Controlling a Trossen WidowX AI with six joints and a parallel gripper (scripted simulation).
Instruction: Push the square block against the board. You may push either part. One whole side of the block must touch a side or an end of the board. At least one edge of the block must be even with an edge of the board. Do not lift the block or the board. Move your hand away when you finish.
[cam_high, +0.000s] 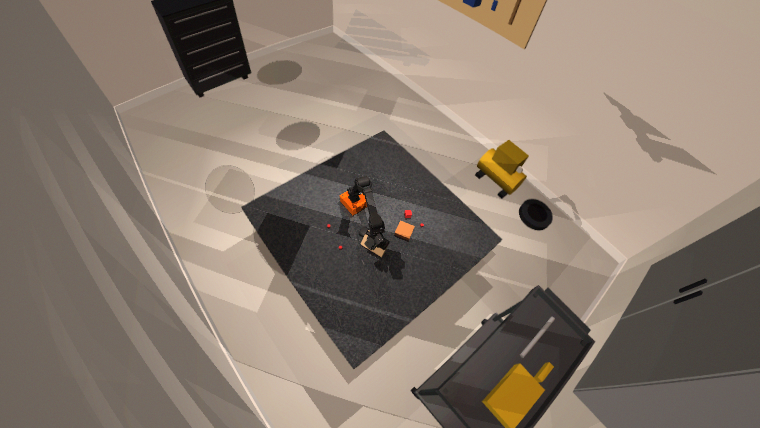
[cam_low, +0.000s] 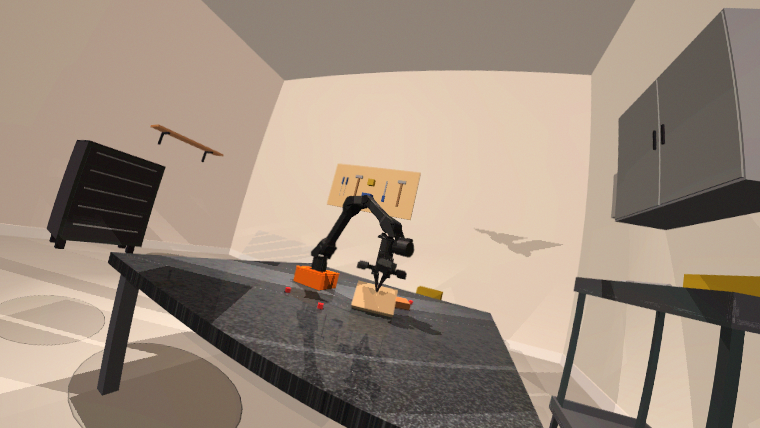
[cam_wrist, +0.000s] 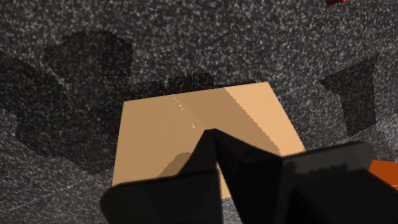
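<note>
Right now my gripper tip is 30 mm above the tan board, 20 mm to the right of it and 10 mm past it. The rest, counted from my gripper tip: red cube (350 mm to the left, 80 mm behind, 60 mm below); then square block (260 mm to the left, 70 mm below, 10 mm ahead).
</note>
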